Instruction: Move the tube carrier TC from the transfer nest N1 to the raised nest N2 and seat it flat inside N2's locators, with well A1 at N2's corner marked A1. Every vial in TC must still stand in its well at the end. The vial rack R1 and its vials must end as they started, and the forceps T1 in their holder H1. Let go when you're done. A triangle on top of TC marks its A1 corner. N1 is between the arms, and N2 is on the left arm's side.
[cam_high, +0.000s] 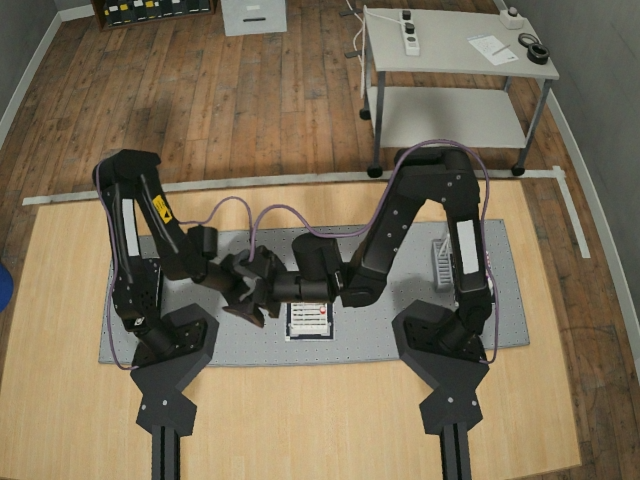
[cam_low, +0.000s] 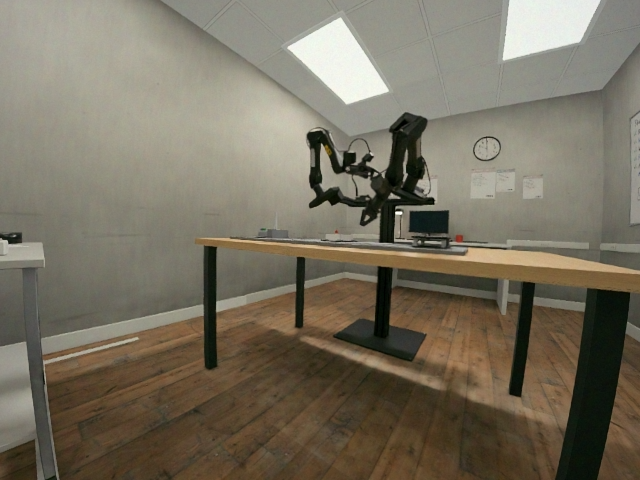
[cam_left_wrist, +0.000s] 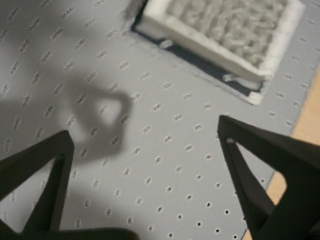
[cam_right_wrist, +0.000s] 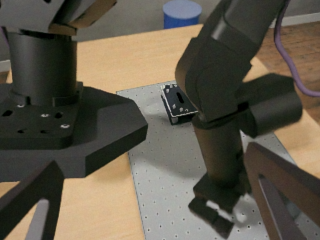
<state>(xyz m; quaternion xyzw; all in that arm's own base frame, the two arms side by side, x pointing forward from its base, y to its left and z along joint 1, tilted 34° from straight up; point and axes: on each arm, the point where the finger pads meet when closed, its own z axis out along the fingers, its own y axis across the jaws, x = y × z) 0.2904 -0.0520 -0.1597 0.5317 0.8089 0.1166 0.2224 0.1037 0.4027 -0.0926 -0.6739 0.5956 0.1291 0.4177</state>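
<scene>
The white tube carrier TC lies 2 cm behind my left hand, 13 cm to the right of it and 7 cm below it. The rest, counted from my left hand: grey forceps holder H1: 8 cm ahead, 48 cm to the right, 8 cm below; transfer nest N1: 2 cm behind, 13 cm to the right, 9 cm below; black raised nest N2: 4 cm ahead, 32 cm to the left, 5 cm below.
</scene>
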